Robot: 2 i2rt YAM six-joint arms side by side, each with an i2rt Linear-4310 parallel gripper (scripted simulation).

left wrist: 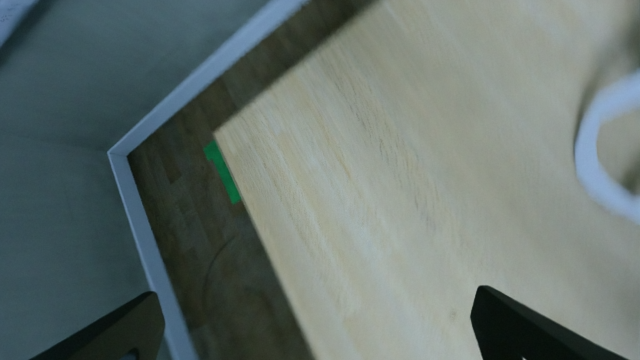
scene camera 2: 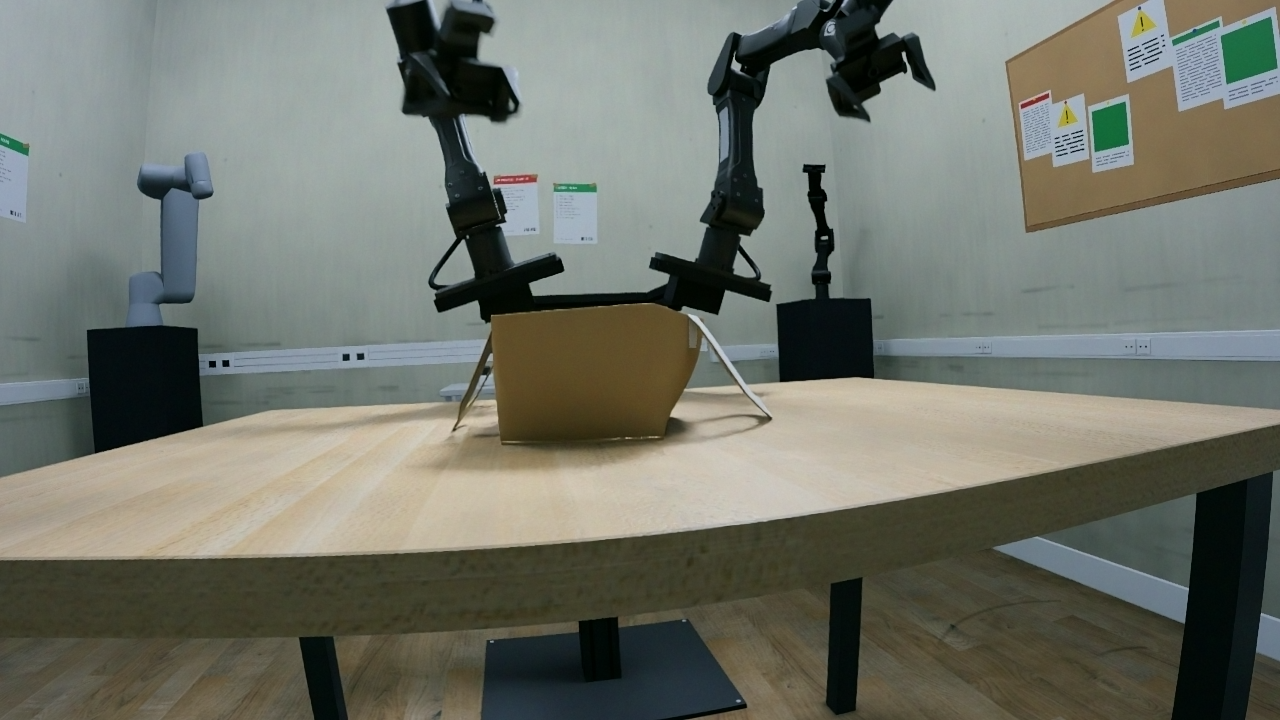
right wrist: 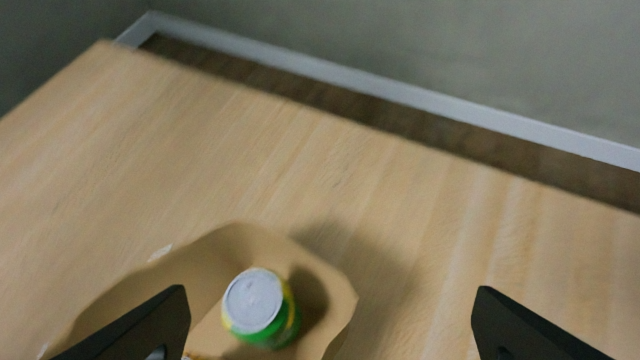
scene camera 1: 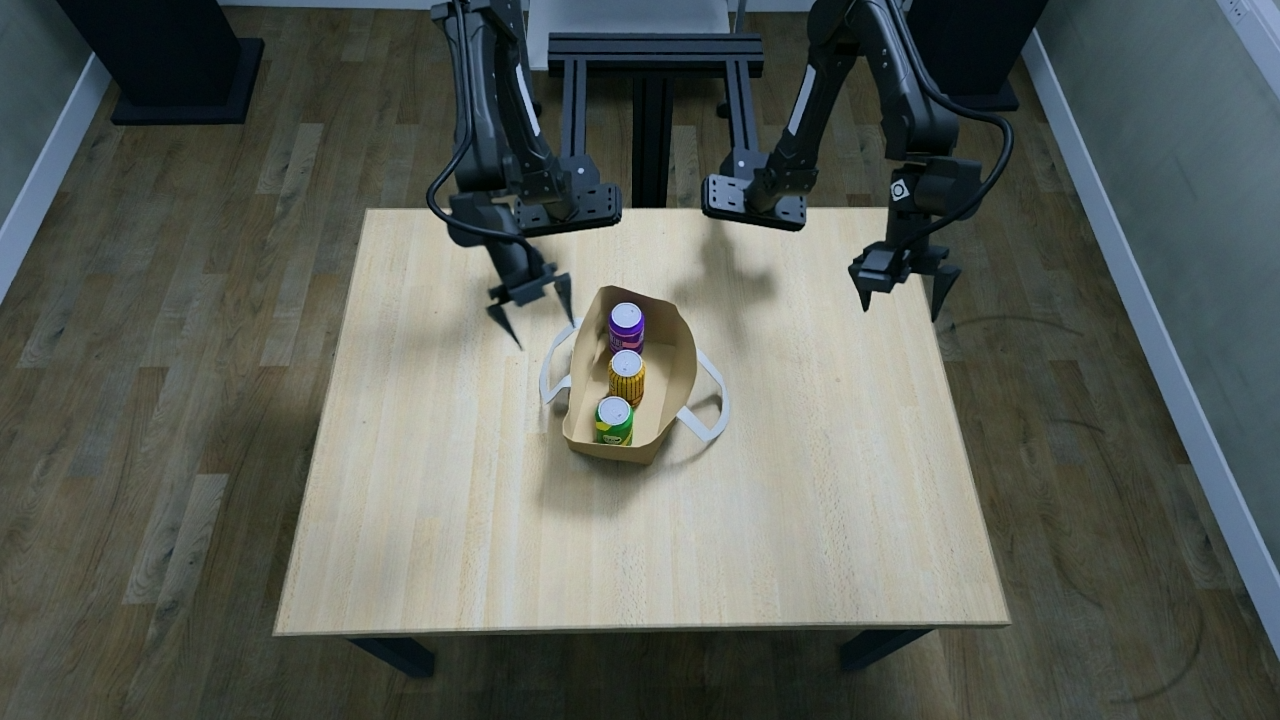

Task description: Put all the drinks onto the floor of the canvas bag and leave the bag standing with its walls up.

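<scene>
Visible: a canvas bag (scene camera 2: 607, 372), (right wrist: 207, 267) and (scene camera 1: 663, 323); my left gripper (scene camera 2: 902, 100), (left wrist: 318, 304) and (scene camera 1: 899, 317); my right gripper (scene camera 2: 480, 100), (right wrist: 329, 301) and (scene camera 1: 546, 340). A striped can (scene camera 1: 626, 369) is visible too; in the left wrist view the can is out of frame.
</scene>
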